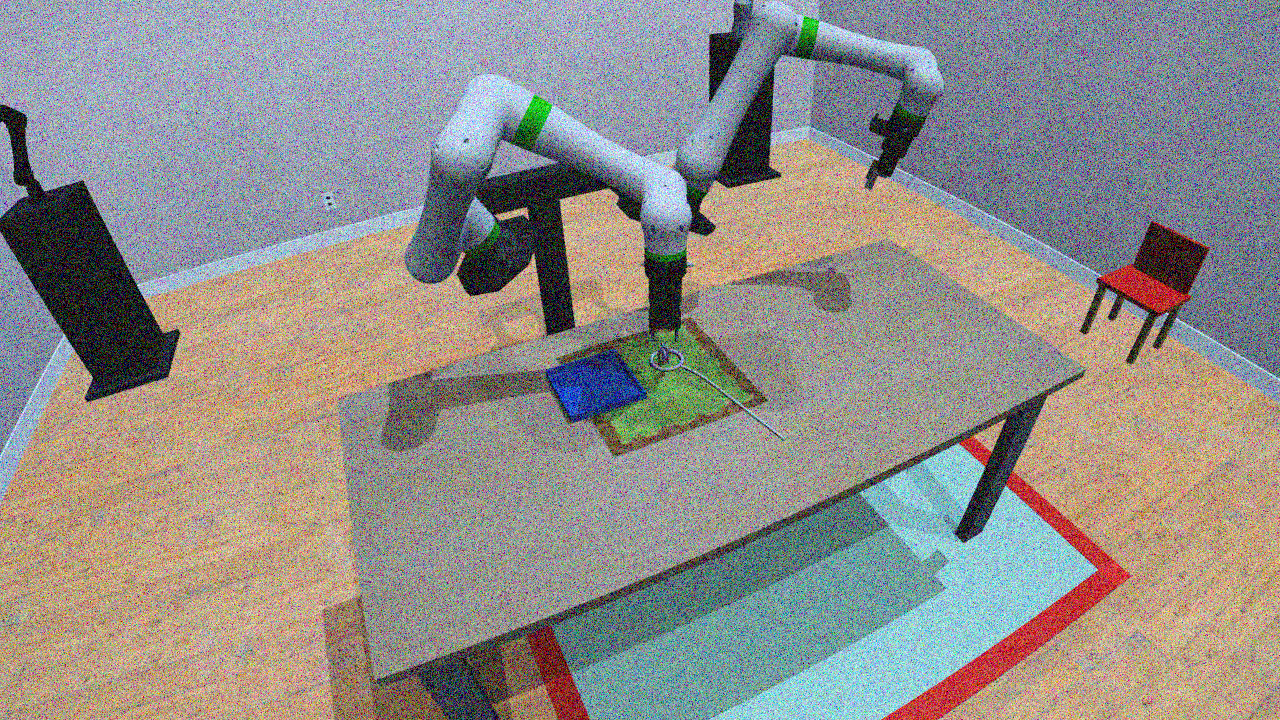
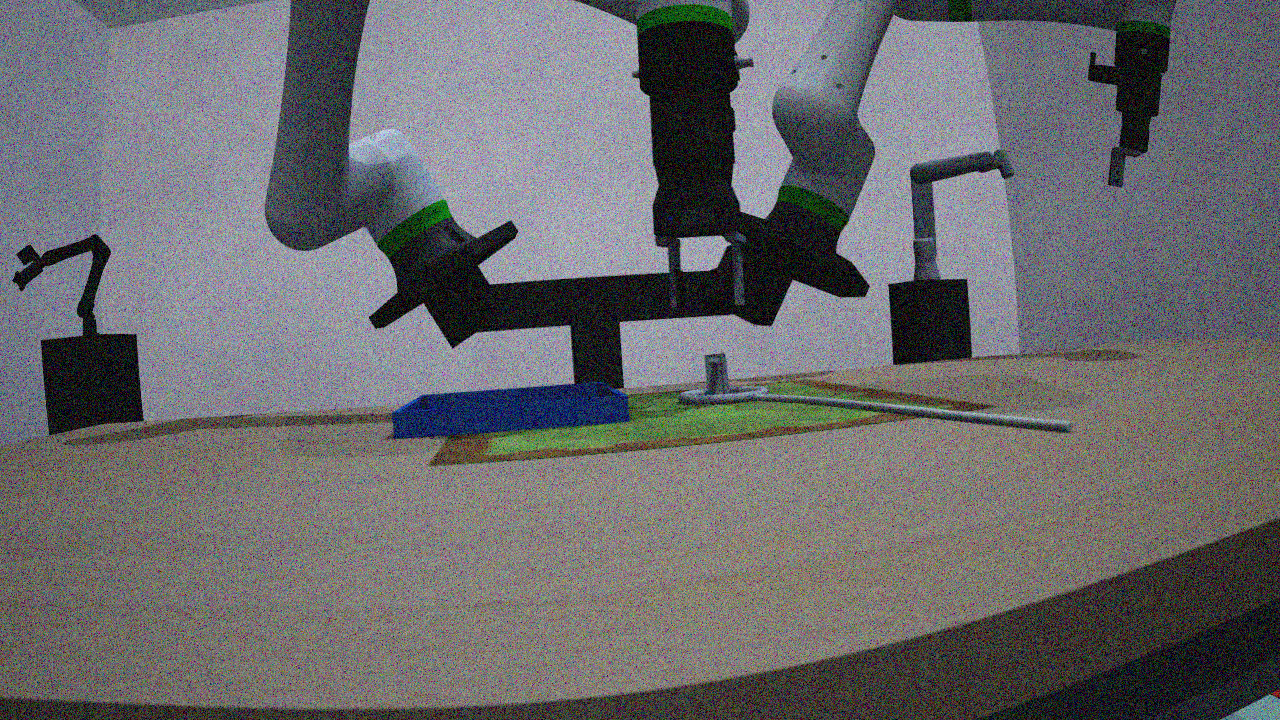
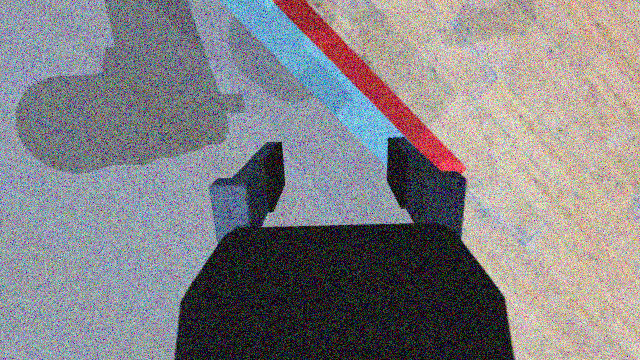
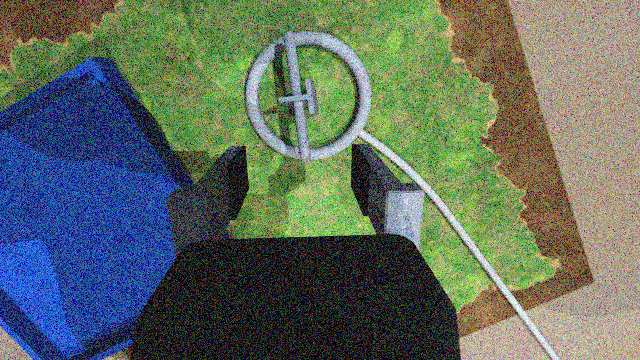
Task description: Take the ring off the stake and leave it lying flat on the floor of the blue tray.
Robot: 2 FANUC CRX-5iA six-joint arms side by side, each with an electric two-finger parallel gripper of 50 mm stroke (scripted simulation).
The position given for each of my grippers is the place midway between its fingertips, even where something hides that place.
In view: my left gripper (image 2: 1114, 186), my right gripper (image 2: 708, 306) and a blue tray (image 2: 567, 405).
The blue tray shows as well in image 1 (image 1: 596, 384) and in image 4 (image 4: 93, 240). My left gripper also shows in image 1 (image 1: 868, 183) and in image 3 (image 3: 335, 161). My right gripper is seen too in image 1 (image 1: 664, 339) and in image 4 (image 4: 299, 167). Image 3 does not show the blue tray: it is out of frame.
